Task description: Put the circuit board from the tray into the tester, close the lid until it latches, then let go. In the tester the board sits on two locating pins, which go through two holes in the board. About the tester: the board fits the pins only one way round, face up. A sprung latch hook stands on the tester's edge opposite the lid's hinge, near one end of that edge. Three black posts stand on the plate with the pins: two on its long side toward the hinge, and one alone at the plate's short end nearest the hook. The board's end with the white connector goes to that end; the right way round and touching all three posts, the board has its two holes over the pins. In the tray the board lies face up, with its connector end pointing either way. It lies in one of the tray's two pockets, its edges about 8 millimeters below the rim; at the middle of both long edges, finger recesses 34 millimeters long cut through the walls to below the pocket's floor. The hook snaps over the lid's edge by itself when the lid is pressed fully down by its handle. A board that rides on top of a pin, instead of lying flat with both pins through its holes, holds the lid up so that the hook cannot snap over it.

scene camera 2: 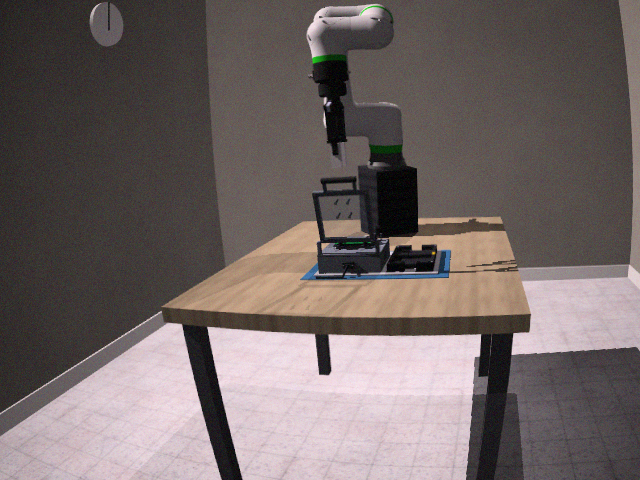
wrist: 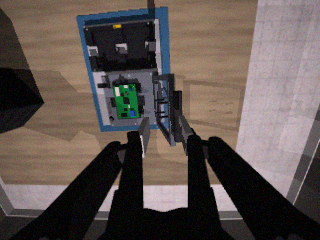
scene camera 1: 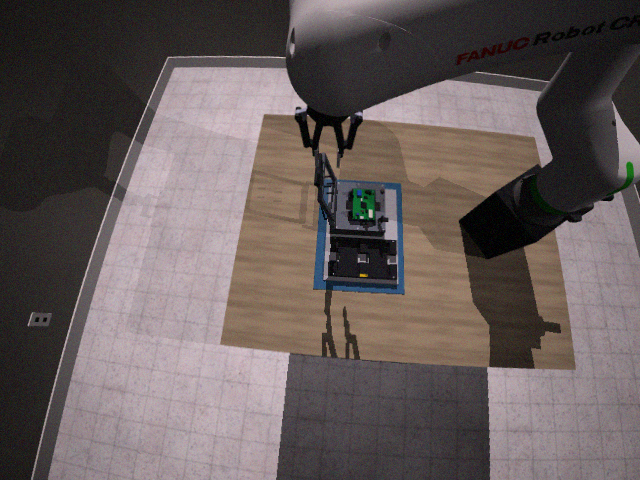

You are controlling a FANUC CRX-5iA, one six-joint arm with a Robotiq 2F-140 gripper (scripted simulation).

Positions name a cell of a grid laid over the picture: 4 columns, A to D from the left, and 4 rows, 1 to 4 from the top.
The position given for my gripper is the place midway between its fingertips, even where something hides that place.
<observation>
In view: my gripper (scene camera 1: C2), a green circuit board (wrist: B2) and a tester lid (wrist: C2).
My gripper is seen too in scene camera 2 (scene camera 2: C2) and in the wrist view (wrist: C3).
</observation>
